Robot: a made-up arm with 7 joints.
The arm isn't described. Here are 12 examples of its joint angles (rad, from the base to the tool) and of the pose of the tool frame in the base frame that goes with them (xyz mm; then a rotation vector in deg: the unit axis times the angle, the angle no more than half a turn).
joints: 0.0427 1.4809 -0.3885 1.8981 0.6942 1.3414 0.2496
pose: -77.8 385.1 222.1 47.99 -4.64 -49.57
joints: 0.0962 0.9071 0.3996 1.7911 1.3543 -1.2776 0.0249
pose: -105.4 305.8 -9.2 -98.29 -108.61 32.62
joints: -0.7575 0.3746 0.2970 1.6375 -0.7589 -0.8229 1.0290
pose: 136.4 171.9 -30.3 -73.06 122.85 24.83
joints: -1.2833 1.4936 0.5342 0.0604 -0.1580 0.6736 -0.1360
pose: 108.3 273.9 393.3 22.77 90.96 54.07
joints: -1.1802 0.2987 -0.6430 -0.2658 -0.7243 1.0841 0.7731
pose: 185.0 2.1 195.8 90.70 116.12 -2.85
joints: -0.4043 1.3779 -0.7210 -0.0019 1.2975 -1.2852 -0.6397
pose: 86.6 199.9 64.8 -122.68 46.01 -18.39
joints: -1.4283 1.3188 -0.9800 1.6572 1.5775 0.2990 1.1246
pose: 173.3 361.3 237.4 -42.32 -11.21 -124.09
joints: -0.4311 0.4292 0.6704 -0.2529 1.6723 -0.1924 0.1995
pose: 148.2 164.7 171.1 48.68 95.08 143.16
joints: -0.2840 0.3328 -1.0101 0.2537 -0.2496 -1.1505 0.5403
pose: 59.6 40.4 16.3 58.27 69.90 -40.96
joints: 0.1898 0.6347 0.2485 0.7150 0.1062 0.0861 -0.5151
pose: -34.8 284.7 0.4 -51.57 -144.99 32.63
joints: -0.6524 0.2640 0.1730 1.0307 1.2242 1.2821 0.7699
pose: 155.5 122.4 23.0 -9.49 -94.94 -85.34
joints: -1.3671 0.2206 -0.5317 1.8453 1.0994 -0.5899 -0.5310
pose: 281.3 74.0 73.3 -129.17 -52.83 -14.54
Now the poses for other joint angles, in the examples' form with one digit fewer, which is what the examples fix.
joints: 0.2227 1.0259 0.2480 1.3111 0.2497 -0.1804 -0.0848
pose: -91 373 71 -29.0 -128.4 -16.1
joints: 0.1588 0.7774 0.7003 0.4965 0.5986 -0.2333 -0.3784
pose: 23 319 84 -70.3 -140.3 -33.2
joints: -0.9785 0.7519 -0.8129 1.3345 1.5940 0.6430 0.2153
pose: 212 223 68 -51.4 -36.9 -105.1
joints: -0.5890 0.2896 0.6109 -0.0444 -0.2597 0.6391 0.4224
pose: 168 179 120 -1.4 129.3 -7.9
